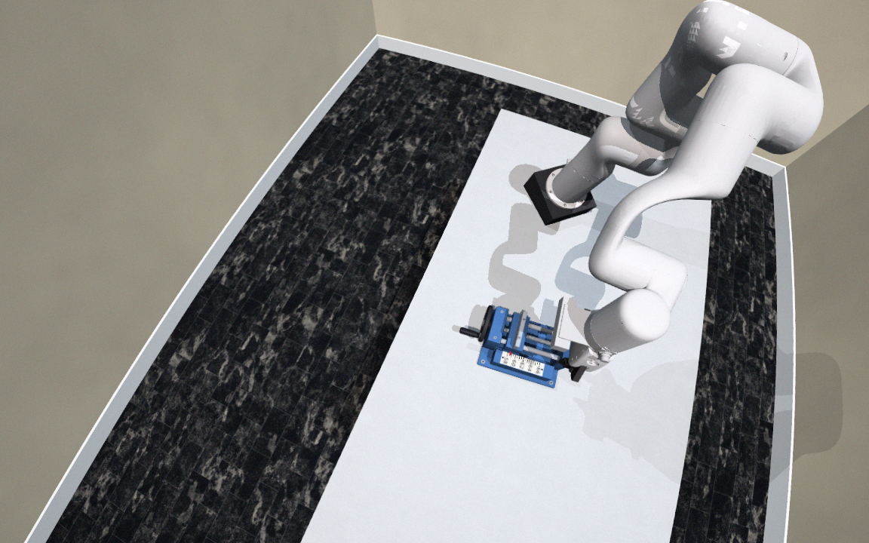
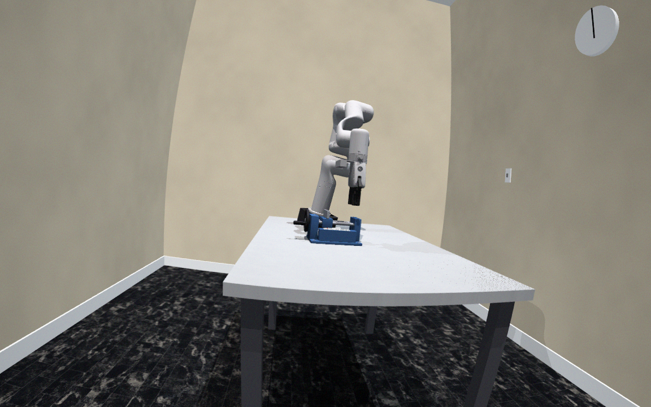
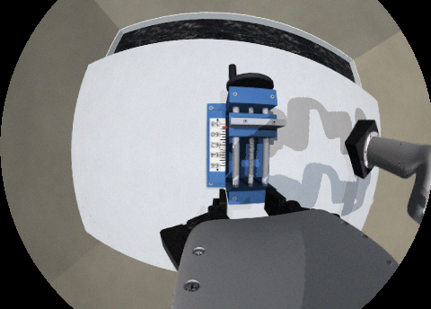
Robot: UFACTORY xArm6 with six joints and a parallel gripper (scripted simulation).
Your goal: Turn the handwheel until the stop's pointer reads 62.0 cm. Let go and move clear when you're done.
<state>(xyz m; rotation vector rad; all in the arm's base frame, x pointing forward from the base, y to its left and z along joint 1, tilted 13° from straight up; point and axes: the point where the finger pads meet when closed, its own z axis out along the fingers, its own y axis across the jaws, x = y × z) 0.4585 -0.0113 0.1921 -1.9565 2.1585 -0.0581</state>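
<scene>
The handwheel is 2 cm behind my hand, 19 cm to the right of it and 10 cm below it. Also, from my hand: stop: 2 cm behind, 10 cm to the right, 8 cm below.
</scene>
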